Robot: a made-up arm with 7 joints.
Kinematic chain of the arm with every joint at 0, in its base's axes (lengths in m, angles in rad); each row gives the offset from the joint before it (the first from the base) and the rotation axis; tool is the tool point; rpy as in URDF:
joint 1: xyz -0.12 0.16 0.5 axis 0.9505 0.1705 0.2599
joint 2: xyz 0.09 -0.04 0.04 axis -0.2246 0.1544 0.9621
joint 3: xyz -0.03 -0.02 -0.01 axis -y
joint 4: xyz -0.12 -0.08 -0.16 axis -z
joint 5: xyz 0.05 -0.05 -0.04 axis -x
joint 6: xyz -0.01 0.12 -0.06 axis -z
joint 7: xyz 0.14 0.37 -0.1 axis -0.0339 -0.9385 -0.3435
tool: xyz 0.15 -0.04 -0.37 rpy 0 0 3.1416
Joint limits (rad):
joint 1: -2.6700..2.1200
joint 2: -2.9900..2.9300
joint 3: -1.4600..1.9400
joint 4: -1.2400..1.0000
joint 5: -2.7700..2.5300
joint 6: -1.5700..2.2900
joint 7: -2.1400..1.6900
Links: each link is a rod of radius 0.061 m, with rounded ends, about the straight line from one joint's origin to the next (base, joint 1, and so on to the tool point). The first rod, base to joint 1, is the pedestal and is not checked.
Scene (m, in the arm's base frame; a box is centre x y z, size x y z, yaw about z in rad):
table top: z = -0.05
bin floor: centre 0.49 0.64 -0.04 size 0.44 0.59 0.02 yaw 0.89
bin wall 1: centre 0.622 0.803 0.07 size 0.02 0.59 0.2 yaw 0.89
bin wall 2: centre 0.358 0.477 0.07 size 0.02 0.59 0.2 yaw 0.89
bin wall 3: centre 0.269 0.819 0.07 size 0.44 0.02 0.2 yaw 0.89
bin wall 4: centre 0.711 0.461 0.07 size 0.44 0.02 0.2 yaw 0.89
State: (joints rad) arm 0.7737 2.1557 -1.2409 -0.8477 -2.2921 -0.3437 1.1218
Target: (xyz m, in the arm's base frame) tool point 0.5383 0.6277 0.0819
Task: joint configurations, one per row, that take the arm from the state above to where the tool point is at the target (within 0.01 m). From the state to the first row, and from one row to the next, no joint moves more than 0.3 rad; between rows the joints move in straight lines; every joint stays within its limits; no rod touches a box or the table.
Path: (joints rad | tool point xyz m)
1: 0.9863 2.3493 -1.0612 -0.8786 -2.1909 -0.4111 0.8922 | -0.4452 0.2856 0.5352
2: 1.1988 2.5428 -0.8815 -0.9096 -2.0898 -0.4784 0.6626 | -0.4572 0.0199 0.6392
3: 1.4114 2.7364 -0.7018 -0.9405 -1.9886 -0.5458 0.4330 | -0.3176 -0.2529 0.6088
4: 1.6239 2.9300 -0.5221 -0.9715 -1.8874 -0.6131 0.2034 | -0.0566 -0.4028 0.4950
5: 1.7231 2.9300 -0.2430 -1.0252 -1.7301 -0.7204 0.3191 | 0.2067 -0.3829 0.4022
6: 1.8224 2.9300 0.0360 -1.0789 -1.5727 -0.8276 0.4348 | 0.4395 -0.2325 0.3097
7: 1.9216 2.9300 0.3151 -1.1326 -1.4154 -0.9349 0.5505 | 0.5917 0.0244 0.2567
8: 2.0208 2.9300 0.5942 -1.1863 -1.2580 -1.0421 0.6662 | 0.6283 0.3348 0.2735
9: 2.1200 2.9300 0.8732 -1.2400 -1.1006 -1.1494 0.7819 | 0.5383 0.6277 0.3712
10: 2.1200 2.8711 0.5925 -1.2400 -0.9518 -0.9200 0.5947 | 0.5487 0.6302 0.2114
11: 2.1200 2.8122 0.3119 -1.2400 -0.8029 -0.6905 0.4075 | 0.5383 0.6277 0.0819

